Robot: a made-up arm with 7 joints. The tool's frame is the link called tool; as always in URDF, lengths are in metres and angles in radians. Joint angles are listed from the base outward. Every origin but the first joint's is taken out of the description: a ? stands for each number. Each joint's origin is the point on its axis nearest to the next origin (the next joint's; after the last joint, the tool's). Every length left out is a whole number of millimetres.
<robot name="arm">
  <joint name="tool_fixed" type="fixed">
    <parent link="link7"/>
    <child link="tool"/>
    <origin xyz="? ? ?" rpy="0 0 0"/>
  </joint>
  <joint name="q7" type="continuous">
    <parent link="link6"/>
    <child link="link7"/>
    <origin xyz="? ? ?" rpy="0 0 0"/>
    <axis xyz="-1 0 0"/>
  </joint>
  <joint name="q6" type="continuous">
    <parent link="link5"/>
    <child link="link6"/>
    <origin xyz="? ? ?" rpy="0 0 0"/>
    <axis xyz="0 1 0"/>
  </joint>
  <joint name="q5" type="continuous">
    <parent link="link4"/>
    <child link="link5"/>
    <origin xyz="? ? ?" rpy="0 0 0"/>
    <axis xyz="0 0 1"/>
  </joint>
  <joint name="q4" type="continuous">
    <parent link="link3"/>
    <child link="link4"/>
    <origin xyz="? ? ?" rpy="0 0 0"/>
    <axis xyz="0 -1 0"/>
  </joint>
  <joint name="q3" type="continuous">
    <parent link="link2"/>
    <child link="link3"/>
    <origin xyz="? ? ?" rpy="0 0 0"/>
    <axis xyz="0 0 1"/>
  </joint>
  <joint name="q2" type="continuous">
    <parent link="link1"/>
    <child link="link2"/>
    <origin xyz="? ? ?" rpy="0 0 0"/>
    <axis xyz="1 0 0"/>
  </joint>
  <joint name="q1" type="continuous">
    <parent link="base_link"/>
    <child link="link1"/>
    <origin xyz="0 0.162 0" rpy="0 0 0"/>
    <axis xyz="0 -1 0"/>
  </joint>
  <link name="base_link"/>
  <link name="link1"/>
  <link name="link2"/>
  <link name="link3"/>
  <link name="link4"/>
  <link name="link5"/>
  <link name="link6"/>
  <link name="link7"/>
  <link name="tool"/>
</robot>
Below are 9 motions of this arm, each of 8 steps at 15 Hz.
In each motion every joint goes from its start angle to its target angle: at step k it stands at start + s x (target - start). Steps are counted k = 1, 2, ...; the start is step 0. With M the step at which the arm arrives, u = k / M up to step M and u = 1 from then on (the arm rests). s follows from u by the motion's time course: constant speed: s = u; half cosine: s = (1 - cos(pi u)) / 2; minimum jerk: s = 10 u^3 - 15 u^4 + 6 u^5.
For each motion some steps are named. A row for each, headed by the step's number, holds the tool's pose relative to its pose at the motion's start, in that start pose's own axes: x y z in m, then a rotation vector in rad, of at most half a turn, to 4 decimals.
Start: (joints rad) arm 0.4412 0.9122 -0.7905 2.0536 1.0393 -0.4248 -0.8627
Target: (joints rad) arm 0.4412 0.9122 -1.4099 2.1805 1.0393 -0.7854 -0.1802
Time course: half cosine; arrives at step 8
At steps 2, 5, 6, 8:
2: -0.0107 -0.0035 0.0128 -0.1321 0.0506 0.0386
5: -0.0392 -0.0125 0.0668 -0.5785 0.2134 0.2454
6: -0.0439 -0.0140 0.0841 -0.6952 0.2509 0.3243
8: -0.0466 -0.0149 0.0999 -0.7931 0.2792 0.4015

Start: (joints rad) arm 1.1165 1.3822 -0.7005 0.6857 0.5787 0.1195 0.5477
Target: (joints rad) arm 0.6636 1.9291 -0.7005 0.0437 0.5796 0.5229 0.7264
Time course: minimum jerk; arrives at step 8
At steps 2, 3, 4, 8:
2: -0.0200 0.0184 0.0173 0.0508 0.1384 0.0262
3: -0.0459 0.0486 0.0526 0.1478 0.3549 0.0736
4: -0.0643 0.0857 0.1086 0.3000 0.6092 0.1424
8: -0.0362 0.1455 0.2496 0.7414 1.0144 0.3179

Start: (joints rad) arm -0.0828 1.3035 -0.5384 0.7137 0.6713 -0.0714 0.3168
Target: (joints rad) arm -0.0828 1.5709 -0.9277 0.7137 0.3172 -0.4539 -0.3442
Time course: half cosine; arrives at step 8
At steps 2, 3, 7, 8:
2: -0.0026 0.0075 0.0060 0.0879 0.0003 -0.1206
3: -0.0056 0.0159 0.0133 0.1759 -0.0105 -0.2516
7: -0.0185 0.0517 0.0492 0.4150 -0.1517 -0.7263
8: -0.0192 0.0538 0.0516 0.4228 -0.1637 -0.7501

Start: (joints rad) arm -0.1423 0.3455 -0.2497 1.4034 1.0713 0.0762 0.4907
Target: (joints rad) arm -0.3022 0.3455 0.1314 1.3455 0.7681 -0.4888 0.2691
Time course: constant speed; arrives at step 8
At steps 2, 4, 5, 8:
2: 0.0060 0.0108 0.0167 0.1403 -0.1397 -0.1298
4: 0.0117 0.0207 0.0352 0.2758 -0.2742 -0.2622
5: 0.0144 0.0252 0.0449 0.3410 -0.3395 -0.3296
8: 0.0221 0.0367 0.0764 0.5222 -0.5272 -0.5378

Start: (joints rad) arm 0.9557 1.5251 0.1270 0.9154 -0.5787 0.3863 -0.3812
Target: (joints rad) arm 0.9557 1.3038 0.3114 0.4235 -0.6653 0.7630 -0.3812
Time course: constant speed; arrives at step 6
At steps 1, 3, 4, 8:
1: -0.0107 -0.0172 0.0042 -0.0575 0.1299 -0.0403
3: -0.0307 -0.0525 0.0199 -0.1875 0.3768 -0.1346
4: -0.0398 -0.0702 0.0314 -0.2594 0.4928 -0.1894
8: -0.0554 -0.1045 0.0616 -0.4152 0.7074 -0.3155

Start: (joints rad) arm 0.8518 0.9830 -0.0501 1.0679 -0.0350 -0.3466 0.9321
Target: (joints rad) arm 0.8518 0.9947 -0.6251 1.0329 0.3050 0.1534 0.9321
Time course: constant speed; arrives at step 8
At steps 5, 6, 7, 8:
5: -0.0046 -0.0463 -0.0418 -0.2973 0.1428 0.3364
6: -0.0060 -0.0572 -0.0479 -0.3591 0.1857 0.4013
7: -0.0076 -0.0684 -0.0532 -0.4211 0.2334 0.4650
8: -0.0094 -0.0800 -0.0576 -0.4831 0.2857 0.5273

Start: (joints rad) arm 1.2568 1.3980 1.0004 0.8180 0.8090 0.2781 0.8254
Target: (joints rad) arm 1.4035 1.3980 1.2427 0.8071 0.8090 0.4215 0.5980
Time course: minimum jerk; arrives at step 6
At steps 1, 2, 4, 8:
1: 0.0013 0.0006 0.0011 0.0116 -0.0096 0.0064
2: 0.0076 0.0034 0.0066 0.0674 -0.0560 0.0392
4: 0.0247 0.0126 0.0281 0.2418 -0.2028 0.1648
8: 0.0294 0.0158 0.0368 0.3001 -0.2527 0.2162

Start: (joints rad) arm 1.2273 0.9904 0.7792 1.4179 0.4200 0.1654 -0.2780
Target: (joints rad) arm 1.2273 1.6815 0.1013 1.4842 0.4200 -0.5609 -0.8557
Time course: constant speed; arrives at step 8
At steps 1, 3, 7, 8:
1: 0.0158 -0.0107 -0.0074 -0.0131 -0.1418 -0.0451
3: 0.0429 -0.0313 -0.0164 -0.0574 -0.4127 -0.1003
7: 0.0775 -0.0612 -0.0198 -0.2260 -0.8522 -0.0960
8: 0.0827 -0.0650 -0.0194 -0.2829 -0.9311 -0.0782

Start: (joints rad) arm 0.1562 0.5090 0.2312 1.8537 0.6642 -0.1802 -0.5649
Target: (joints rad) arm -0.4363 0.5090 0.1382 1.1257 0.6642 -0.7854 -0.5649
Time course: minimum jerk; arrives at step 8
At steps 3, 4, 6, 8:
3: -0.0455 0.0491 0.0298 0.1154 0.1191 -0.1262
4: -0.0698 0.0959 0.0669 0.1984 0.2023 -0.2517
6: -0.0733 0.1841 0.1508 0.3041 0.3240 -0.5152
8: -0.0648 0.2066 0.1746 0.3207 0.3517 -0.5912

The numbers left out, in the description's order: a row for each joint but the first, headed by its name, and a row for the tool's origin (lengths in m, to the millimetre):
tool: 0 0 0
q7: 0 0 0
q6: 0 0 0
q5: 0 0 -0.208
q4: 0 0 0
q3: 0 0 -0.229
q2: 0 0 0

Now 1 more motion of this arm.
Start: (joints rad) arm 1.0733 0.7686 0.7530 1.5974 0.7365 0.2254 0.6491
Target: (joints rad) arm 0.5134 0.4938 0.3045 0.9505 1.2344 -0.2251 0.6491
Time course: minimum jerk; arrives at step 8
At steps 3, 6, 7, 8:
3: -0.0794 -0.0069 0.0309 0.0518 0.1344 0.2473
6: -0.1949 -0.0729 0.1932 0.4261 0.4919 0.6206
7: -0.1992 -0.0862 0.2226 0.4975 0.5508 0.6432
8: -0.1996 -0.0887 0.2281 0.5108 0.5619 0.6465

